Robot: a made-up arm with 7 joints.
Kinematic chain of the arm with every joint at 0, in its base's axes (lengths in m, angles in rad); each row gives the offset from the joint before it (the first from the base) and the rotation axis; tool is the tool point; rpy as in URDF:
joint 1: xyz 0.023 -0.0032 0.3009 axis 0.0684 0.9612 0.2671
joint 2: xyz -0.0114 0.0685 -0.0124 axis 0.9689 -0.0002 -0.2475
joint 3: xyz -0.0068 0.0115 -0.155 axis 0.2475 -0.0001 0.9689
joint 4: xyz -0.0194 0.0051 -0.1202 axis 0.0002 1 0
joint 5: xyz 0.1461 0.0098 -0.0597 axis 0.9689 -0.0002 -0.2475
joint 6: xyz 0.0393 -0.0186 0.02 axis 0.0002 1 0
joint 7: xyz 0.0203 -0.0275 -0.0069 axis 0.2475 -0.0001 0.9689
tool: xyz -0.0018 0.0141 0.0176 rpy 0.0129 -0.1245 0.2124
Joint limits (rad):
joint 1: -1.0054..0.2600
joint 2: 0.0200..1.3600
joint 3: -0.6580..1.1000
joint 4: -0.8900..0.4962
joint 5: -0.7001..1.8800
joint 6: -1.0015..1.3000
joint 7: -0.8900..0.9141
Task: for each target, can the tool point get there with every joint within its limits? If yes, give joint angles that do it. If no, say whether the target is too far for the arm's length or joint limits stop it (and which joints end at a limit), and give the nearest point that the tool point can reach.
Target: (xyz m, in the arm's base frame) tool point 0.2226 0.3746 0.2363
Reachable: yes | joints -0.0248 1.1777 0.6858 0.1176 0.4173 -0.3129 0.1902
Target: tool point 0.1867 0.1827 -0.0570
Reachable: yes | joints -0.0095 0.2463 0.2233 0.0309 0.8668 1.1206 -0.3455
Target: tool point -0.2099 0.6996 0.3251
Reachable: no: too far | nearest point 0.0317 0.5224 0.2188 | short by 0.318 m
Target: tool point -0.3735 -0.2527 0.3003
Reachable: no: joint limits stop it (at a limit: joint 1, joint 2, joint 3, joint 4, joint 6, joint 7) | nearest point 0.0428 -0.0339 0.1321 | short by 0.499 m
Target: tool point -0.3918 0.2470 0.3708
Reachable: no: joint limits stop it (at a limit: joint 1, joint 3, joint 4, joint 5, joint 6, joint 7) | nearest point 0.0043 0.1934 0.2098 | short by 0.431 m
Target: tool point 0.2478 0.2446 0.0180
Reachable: yes | joints -0.2396 0.9878 -0.4278 0.0580 0.8724 0.3608 -0.3520
